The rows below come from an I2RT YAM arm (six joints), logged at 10 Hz.
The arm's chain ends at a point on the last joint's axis. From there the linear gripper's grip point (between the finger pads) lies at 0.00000 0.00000 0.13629 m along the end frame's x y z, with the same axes.
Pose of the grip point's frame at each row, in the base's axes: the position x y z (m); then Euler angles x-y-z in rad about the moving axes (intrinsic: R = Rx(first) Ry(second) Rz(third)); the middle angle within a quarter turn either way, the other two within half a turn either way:
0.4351 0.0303 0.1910 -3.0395 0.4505 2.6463
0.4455 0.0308 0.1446 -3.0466 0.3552 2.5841
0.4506 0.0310 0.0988 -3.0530 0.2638 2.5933
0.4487 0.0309 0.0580 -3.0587 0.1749 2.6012
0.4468 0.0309 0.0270 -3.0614 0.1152 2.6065
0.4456 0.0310 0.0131 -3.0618 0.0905 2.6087
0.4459 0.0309 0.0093 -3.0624 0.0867 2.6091
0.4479 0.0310 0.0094 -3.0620 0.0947 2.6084
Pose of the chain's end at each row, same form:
0.3758 0.0178 0.3131 -3.0395 0.4505 2.6463
0.3981 0.0187 0.2718 -3.0466 0.3552 2.5841
0.4151 0.0194 0.2299 -3.0530 0.2638 2.5933
0.4250 0.0198 0.1917 -3.0587 0.1749 2.6012
0.4311 0.0201 0.1620 -3.0614 0.1152 2.6065
0.4333 0.0202 0.1484 -3.0618 0.0905 2.6087
0.4341 0.0202 0.1447 -3.0624 0.0867 2.6091
0.4350 0.0202 0.1446 -3.0620 0.0947 2.6084

